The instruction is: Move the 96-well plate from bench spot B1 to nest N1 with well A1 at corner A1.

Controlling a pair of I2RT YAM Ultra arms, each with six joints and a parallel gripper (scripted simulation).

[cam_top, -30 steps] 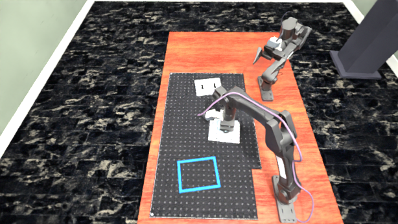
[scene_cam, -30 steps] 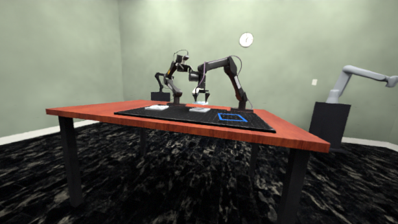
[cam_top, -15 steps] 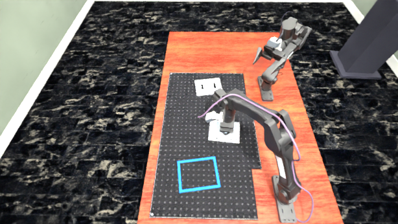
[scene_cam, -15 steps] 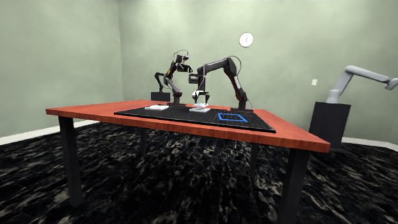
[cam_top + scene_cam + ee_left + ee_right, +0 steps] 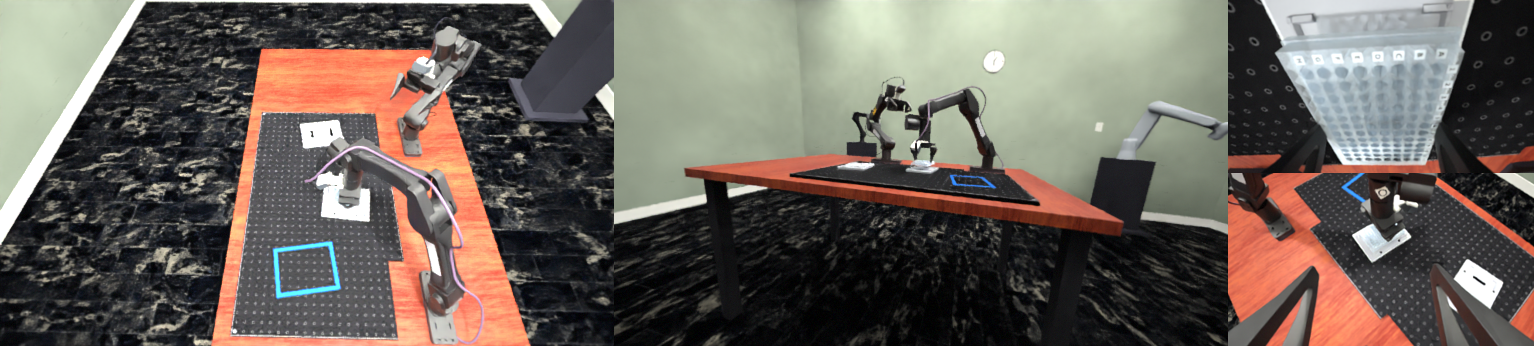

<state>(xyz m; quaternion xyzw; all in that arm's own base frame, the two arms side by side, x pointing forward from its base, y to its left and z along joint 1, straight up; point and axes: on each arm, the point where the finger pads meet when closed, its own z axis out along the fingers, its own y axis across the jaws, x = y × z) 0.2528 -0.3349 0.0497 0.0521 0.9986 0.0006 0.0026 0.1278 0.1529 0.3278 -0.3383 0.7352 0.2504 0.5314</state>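
The 96-well plate is 290 mm below my right hand, 170 mm to the left of it and 150 mm ahead of it. The rest, counted from my right hand: nest plate: 320 mm below, 240 mm ahead, 140 mm to the right.
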